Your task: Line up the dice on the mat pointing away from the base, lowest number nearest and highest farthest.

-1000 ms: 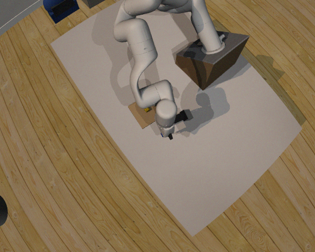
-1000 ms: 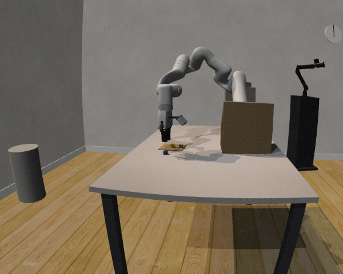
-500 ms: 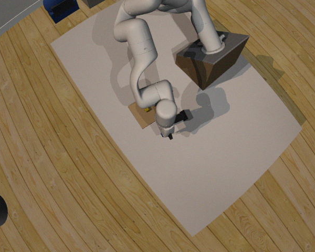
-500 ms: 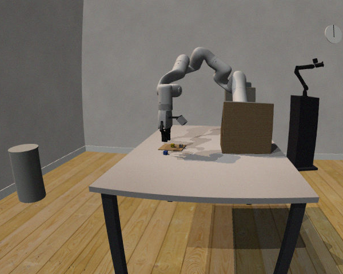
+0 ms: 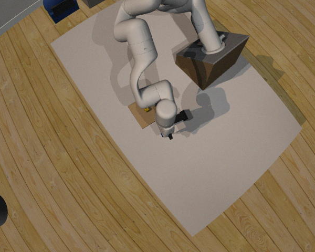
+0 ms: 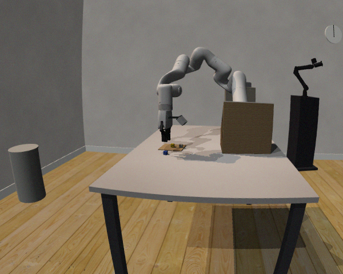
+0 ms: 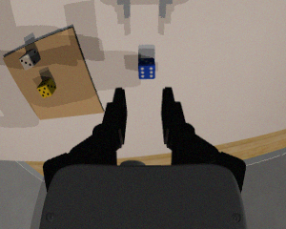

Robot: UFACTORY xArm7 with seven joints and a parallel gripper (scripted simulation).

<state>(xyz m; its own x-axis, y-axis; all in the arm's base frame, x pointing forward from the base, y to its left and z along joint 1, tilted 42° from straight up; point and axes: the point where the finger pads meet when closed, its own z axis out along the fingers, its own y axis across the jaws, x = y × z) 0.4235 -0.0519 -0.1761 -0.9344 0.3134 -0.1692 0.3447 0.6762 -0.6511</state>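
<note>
My hand is 90 mm above the blue die. Also, from my hand: yellow die (140 mm to the right, 80 mm below, 30 mm behind); then brown mat (140 mm to the right, 90 mm below, 30 mm behind); then white die (140 mm to the right, 80 mm below, 80 mm behind).
</note>
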